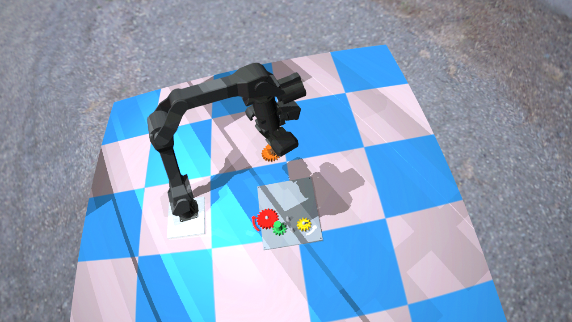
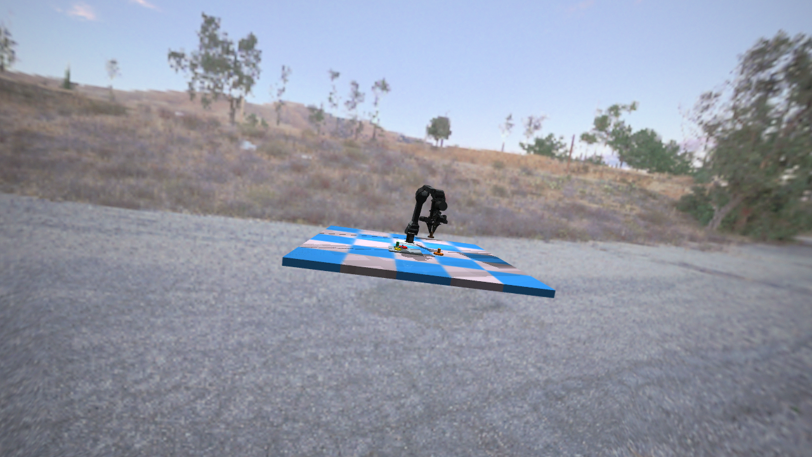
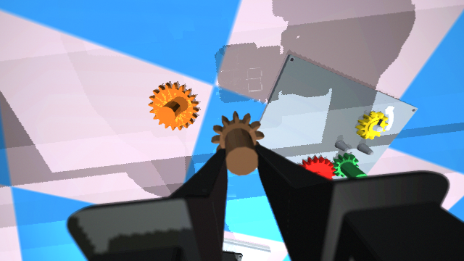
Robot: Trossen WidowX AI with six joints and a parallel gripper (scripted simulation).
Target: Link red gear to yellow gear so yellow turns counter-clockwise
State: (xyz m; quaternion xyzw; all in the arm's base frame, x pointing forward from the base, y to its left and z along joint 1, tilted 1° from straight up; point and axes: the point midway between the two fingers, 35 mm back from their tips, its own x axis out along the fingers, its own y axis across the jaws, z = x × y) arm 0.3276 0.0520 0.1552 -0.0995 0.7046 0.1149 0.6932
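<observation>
My gripper tip is 6 cm past the green gear, 20 cm to the left of it and 11 cm above it. Also, from my gripper tip: brown gear: 1 cm below; then red gear: 8 cm behind, 16 cm to the right, 12 cm below; then orange gear: 2 cm behind, 8 cm to the left, 12 cm below.
</observation>
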